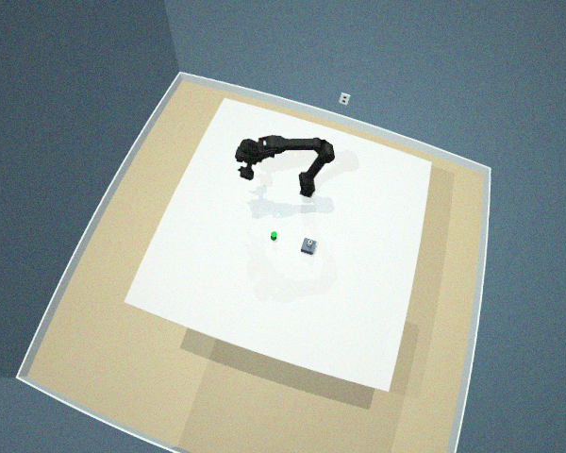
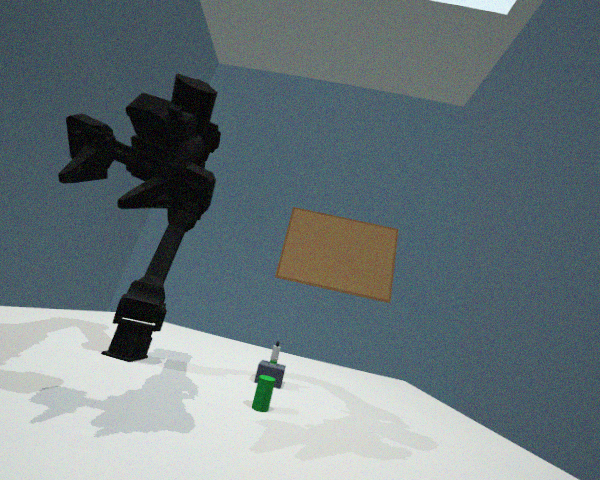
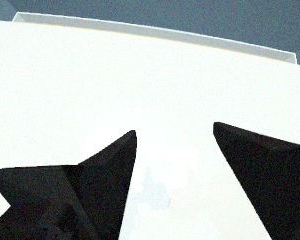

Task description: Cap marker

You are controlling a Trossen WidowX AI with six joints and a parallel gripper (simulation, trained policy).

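The green cap is 25 cm to the left of my gripper tip, 21 cm ahead of it and 20 cm below it. Also, from my gripper tip: grey holder block 42 cm to the left, 21 cm below, 20 cm ahead.
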